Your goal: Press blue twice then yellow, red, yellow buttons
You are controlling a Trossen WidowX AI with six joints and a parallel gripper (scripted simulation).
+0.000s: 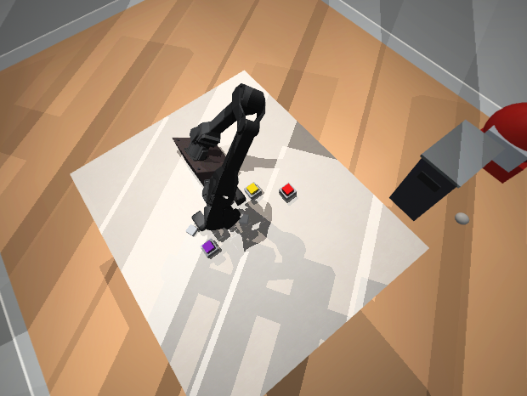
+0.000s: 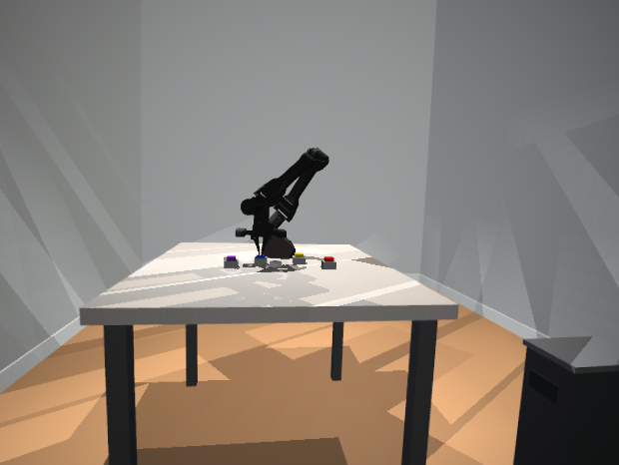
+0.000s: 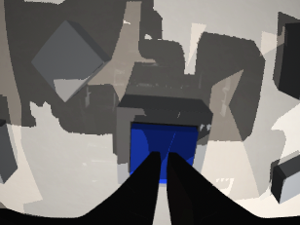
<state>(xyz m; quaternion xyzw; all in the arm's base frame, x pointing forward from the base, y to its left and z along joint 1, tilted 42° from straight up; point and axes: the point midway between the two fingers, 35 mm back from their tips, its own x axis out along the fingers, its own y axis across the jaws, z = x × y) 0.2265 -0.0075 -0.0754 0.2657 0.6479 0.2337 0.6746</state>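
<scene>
Now: gripper tip 10 mm above the blue button. Also, from my gripper tip: white block (50 mm to the left, 50 mm ahead, 20 mm below); grey block (120 mm to the right, 40 mm behind, 20 mm below); purple button (110 mm to the right, 60 mm ahead).
</scene>
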